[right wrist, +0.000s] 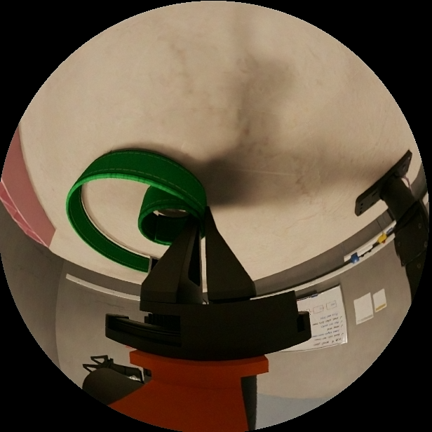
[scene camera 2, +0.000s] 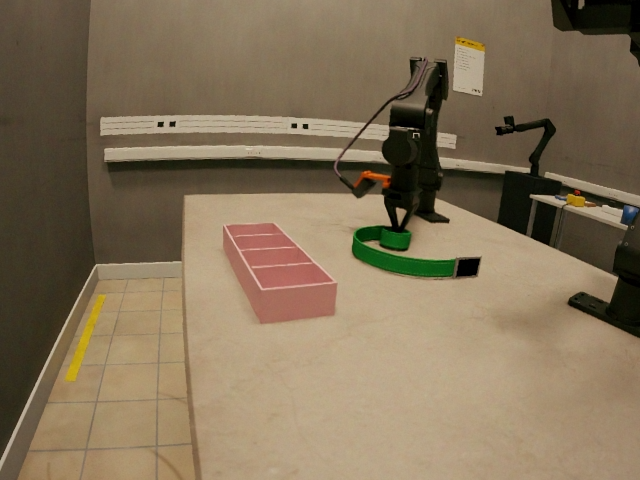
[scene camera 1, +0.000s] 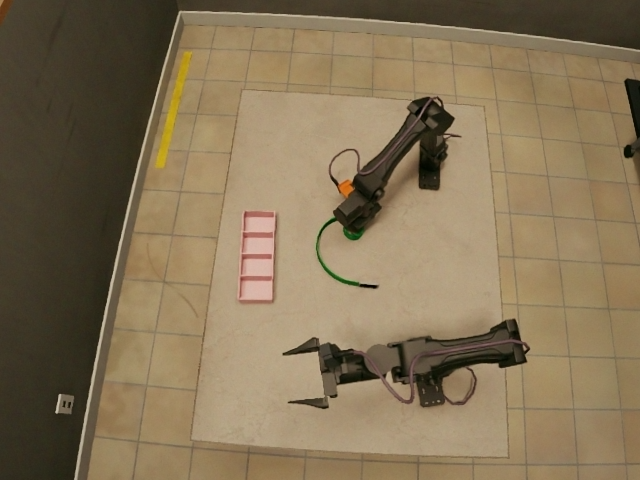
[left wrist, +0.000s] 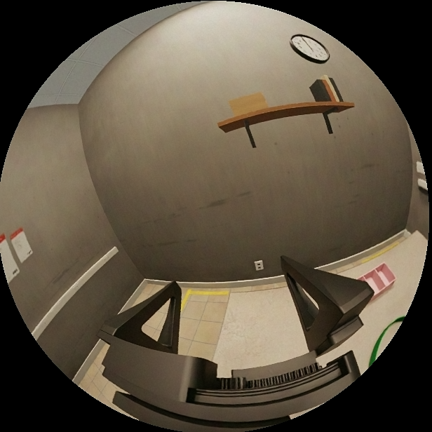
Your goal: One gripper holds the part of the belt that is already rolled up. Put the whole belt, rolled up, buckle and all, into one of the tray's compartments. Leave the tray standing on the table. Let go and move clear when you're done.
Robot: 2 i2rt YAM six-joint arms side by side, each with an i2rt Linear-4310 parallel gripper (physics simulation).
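The green belt [scene camera 1: 317, 248] [scene camera 2: 408, 264] [left wrist: 381, 339] stands on edge on the table in a wide open curve. Its rolled part [scene camera 1: 353, 234] [scene camera 2: 395, 239] [right wrist: 175, 227] is a small coil at one end; the black buckle [scene camera 1: 368, 285] [scene camera 2: 467, 267] is at the other, loose end. My right gripper [scene camera 2: 398, 229] [right wrist: 202, 210] points down and is shut on the belt at the coil's edge, low over the table. My left gripper [scene camera 1: 285, 378] [left wrist: 226, 276] is wide open and empty, away from the belt. The pink tray [scene camera 1: 274, 258] [scene camera 2: 297, 304] [right wrist: 30, 190] stands upright; no belt shows in its compartments.
The tray stands near the table's left edge in both scene views, with a gap between it and the belt's curve. The right arm reaches over the coil. The left arm's base [scene camera 1: 430, 392] stands at the lower right in scene camera 1.
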